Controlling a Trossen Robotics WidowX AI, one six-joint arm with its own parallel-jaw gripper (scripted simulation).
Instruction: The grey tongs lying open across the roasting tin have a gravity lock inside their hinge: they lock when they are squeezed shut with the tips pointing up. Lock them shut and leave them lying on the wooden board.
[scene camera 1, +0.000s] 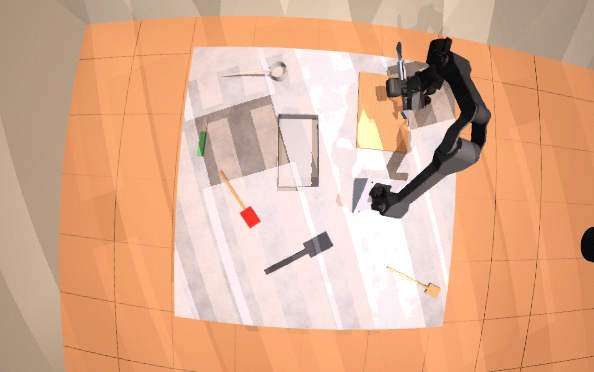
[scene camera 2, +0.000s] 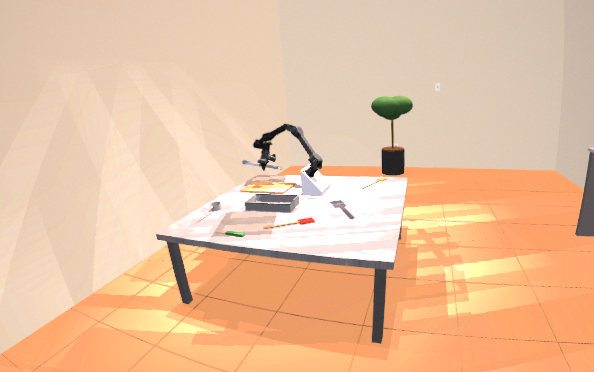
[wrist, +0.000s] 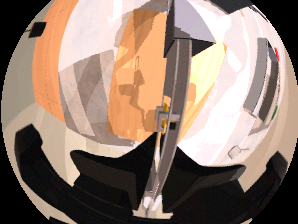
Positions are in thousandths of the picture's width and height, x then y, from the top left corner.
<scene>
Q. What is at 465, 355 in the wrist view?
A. A wooden board.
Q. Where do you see my gripper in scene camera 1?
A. At 669, 251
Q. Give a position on a roasting tin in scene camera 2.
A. At 477, 547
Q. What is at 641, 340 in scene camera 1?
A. A wooden board.
</scene>
